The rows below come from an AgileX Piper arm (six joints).
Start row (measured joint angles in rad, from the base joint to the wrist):
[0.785, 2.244, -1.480, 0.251, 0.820, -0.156]
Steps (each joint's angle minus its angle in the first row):
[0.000, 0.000, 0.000, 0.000, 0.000, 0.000]
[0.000, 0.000, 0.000, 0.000, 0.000, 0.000]
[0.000, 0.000, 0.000, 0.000, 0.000, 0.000]
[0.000, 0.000, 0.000, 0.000, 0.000, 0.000]
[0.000, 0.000, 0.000, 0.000, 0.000, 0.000]
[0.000, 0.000, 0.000, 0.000, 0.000, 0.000]
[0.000, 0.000, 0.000, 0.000, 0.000, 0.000]
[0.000, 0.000, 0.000, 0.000, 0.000, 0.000]
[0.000, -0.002, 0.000, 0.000, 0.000, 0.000]
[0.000, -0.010, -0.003, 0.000, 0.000, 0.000]
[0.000, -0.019, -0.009, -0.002, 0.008, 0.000]
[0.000, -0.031, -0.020, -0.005, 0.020, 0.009]
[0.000, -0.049, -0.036, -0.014, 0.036, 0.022]
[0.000, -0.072, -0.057, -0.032, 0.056, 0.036]
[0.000, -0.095, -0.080, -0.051, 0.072, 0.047]
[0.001, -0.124, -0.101, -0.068, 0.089, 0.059]
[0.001, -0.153, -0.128, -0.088, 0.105, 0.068]
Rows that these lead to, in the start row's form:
[0.785, 2.244, -1.480, 0.251, 0.820, -0.156]
[0.785, 2.244, -1.480, 0.251, 0.820, -0.156]
[0.785, 2.244, -1.480, 0.251, 0.820, -0.156]
[0.785, 2.244, -1.480, 0.251, 0.820, -0.156]
[0.785, 2.244, -1.480, 0.251, 0.820, -0.156]
[0.785, 2.244, -1.480, 0.251, 0.820, -0.156]
[0.785, 2.244, -1.480, 0.251, 0.820, -0.156]
[0.785, 2.244, -1.480, 0.251, 0.820, -0.156]
[0.785, 2.242, -1.480, 0.251, 0.820, -0.156]
[0.785, 2.234, -1.483, 0.251, 0.820, -0.156]
[0.785, 2.225, -1.489, 0.249, 0.828, -0.156]
[0.785, 2.213, -1.500, 0.246, 0.840, -0.147]
[0.785, 2.195, -1.516, 0.237, 0.856, -0.134]
[0.785, 2.172, -1.537, 0.219, 0.876, -0.120]
[0.785, 2.149, -1.560, 0.200, 0.892, -0.109]
[0.786, 2.120, -1.581, 0.183, 0.909, -0.097]
[0.786, 2.091, -1.608, 0.163, 0.925, -0.088]

